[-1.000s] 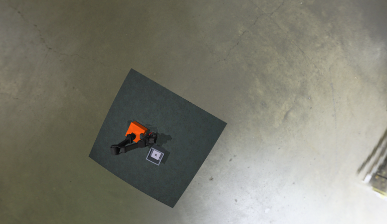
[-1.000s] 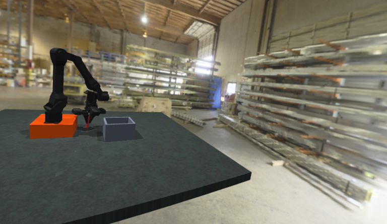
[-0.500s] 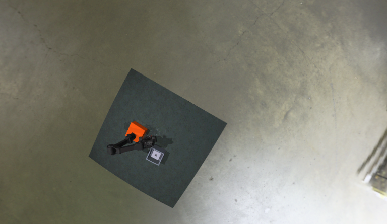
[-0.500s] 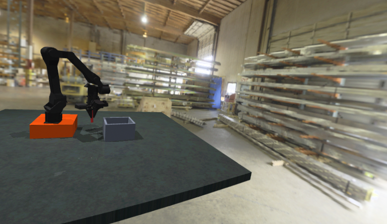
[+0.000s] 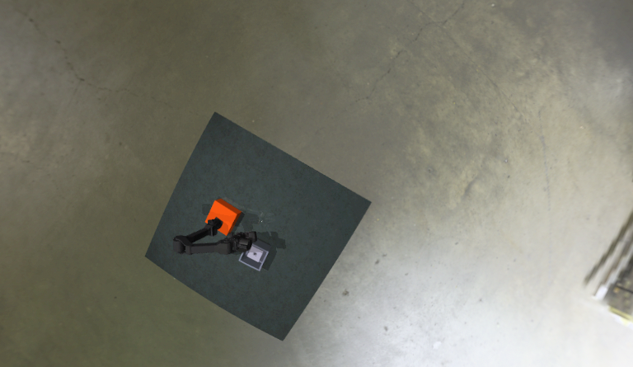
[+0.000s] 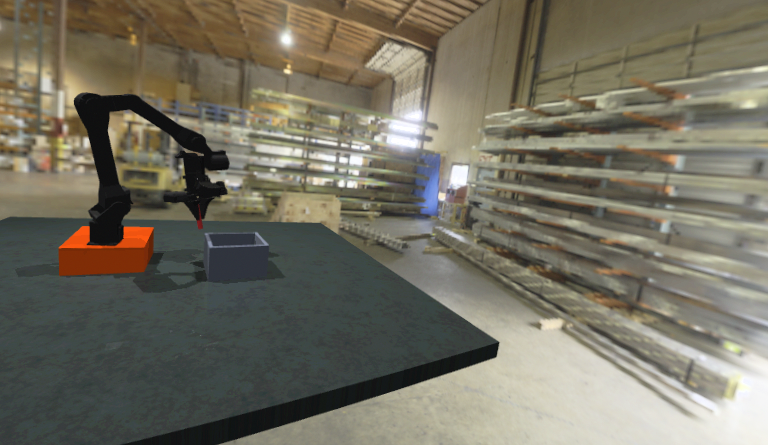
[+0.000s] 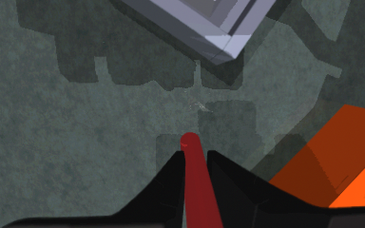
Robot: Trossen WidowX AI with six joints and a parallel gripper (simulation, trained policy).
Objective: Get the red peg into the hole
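Right now my gripper tip is 11 cm short of the plate, 12 cm to the left of it and 8 cm above it. From my gripper tip the other things lie so: grey box 11 cm ahead, 12 cm to the right, 10 cm below; then red peg 1 cm behind, 1 cm to the left, 1 cm above.
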